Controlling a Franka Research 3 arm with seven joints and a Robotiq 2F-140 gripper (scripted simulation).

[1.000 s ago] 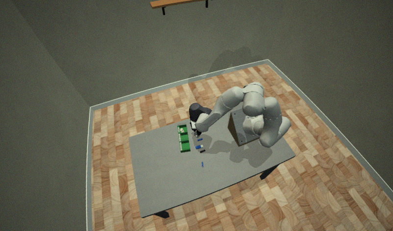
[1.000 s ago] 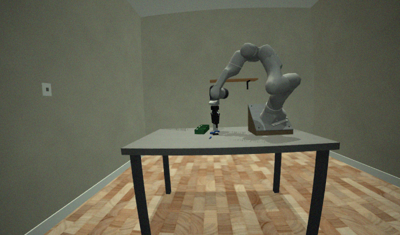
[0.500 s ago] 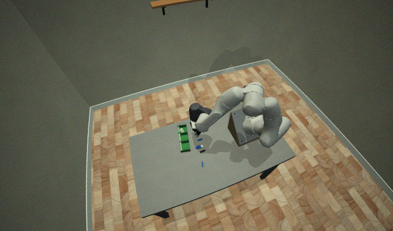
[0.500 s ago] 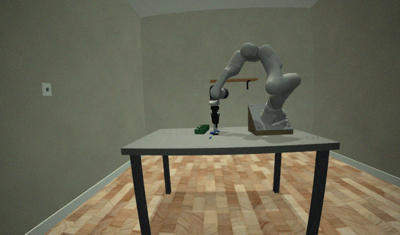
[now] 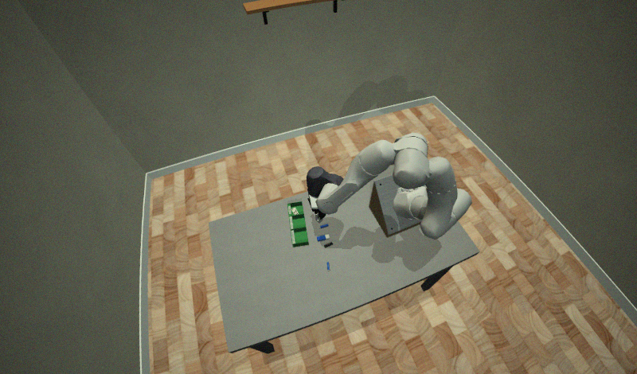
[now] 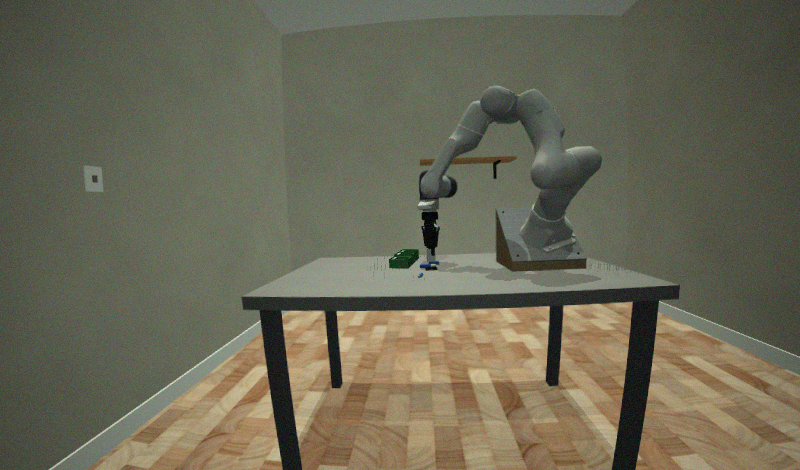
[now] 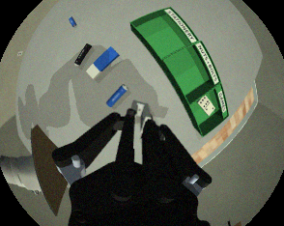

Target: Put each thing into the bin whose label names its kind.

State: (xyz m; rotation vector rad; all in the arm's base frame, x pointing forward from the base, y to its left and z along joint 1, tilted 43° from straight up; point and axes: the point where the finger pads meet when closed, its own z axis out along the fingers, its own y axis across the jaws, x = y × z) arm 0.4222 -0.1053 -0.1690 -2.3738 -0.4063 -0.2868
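Right now my hand is 12 cm short of the green bin, 2 cm to the left of it and 1 cm above it. Round my hand: white thing (10 cm ahead, 11 cm to the right, 2 cm below); blue-and-white piece (3 cm ahead, 11 cm to the left, 3 cm below); pale grey piece (3 cm below).
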